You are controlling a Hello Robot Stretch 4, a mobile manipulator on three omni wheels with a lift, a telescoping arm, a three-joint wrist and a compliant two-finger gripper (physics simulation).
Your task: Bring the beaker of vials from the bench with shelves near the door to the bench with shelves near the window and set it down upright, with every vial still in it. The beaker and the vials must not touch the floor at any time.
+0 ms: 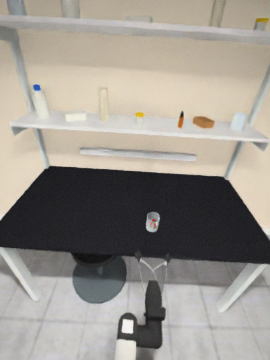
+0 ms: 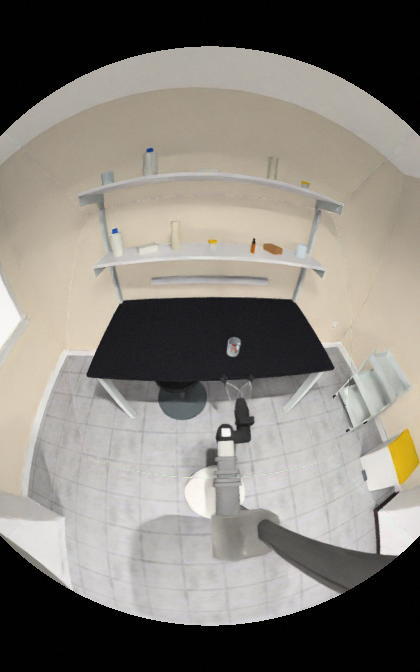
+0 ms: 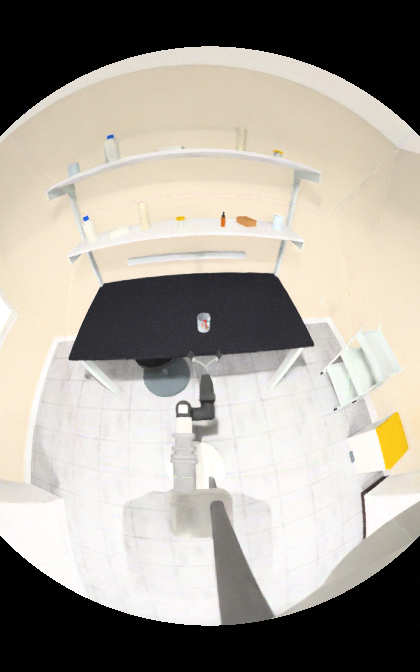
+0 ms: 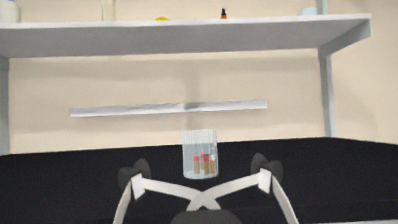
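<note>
A clear glass beaker (image 1: 153, 222) (image 2: 233, 347) (image 3: 203, 323) (image 4: 200, 154) stands upright on the black top of the bench with shelves (image 1: 100, 205) (image 2: 165, 335) (image 3: 145, 315) (image 4: 75, 185), right of the middle and towards the front. Several vials (image 4: 205, 164) with red and pale caps stand inside it, low in the glass. My gripper (image 1: 153, 258) (image 2: 237, 379) (image 3: 204, 356) (image 4: 200, 168) is open and empty. Its fingertips are at the bench's front edge, apart from the beaker, which is ahead of them. Whether this bench is the one near the window cannot be told for sure.
A stool (image 1: 99, 280) (image 2: 182, 401) (image 3: 166, 377) stands under the bench. Bottles and jars stand on the lower shelf (image 1: 165, 127) (image 2: 200, 257) (image 3: 170, 237). A wheeled cart (image 2: 367, 401) (image 3: 354, 378) and a white bin with a yellow top (image 2: 404, 456) (image 3: 392, 440) stand to the right.
</note>
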